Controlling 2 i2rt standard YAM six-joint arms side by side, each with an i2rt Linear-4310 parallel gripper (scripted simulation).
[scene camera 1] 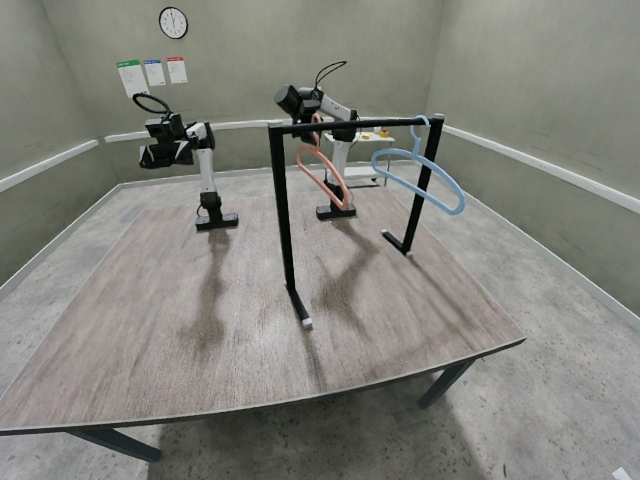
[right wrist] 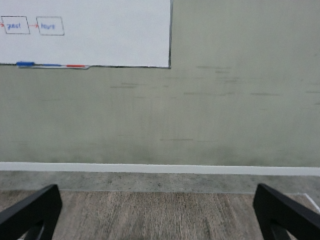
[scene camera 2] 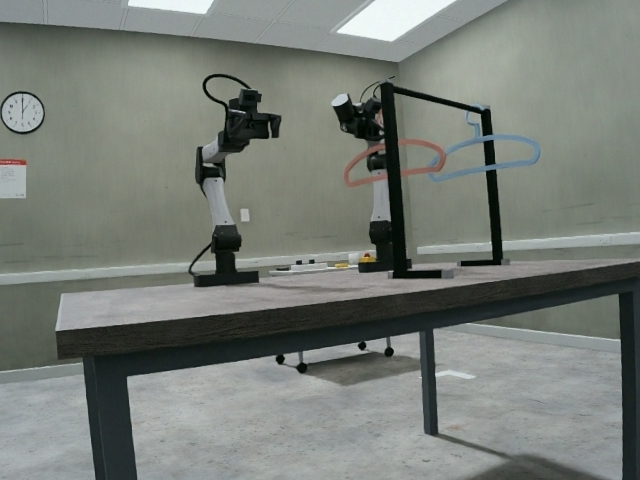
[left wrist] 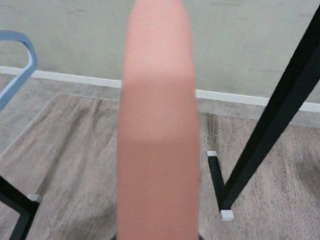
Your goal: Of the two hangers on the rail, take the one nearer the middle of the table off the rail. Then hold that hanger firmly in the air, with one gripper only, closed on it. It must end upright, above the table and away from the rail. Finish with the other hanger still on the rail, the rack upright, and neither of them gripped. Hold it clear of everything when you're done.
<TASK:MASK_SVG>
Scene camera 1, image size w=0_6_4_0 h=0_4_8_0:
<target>my right gripper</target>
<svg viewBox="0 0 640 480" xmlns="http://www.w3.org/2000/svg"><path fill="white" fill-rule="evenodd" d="M190 142L176 140L173 131L168 131L166 137L156 138L158 143L149 145L154 161L152 161L147 146L139 147L140 168L151 170L170 167L172 164L193 165L194 161ZM162 119L163 122L170 120L172 125L174 124L172 116L165 116L165 118Z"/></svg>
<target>black rack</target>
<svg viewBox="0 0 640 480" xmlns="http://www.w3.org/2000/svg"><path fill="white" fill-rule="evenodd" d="M415 193L403 244L386 229L380 232L407 259L412 258L414 255L410 249L424 203L424 198ZM422 164L417 188L427 192L432 170ZM423 119L355 120L282 126L282 121L280 120L267 121L285 273L284 285L304 329L312 327L313 322L295 287L283 135L354 128L426 125ZM442 114L433 114L432 118L427 118L431 126L424 158L433 163L446 116Z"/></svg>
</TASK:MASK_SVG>
